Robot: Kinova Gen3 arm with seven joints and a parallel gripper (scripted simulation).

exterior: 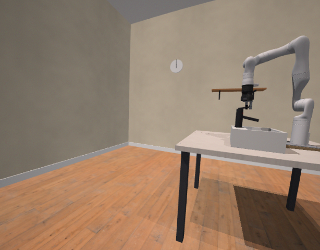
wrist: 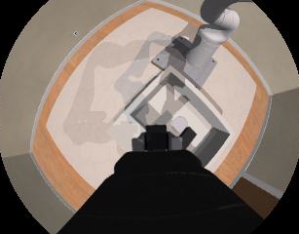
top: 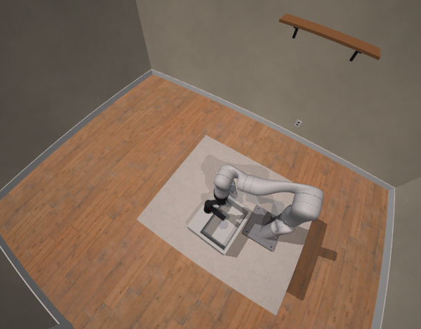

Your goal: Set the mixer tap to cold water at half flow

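My hand is 20 mm to the right of the lever, 20 mm short of it and 10 mm above it. Round my hand: white sink basin (240 mm below, 60 mm to the left, 60 mm behind).
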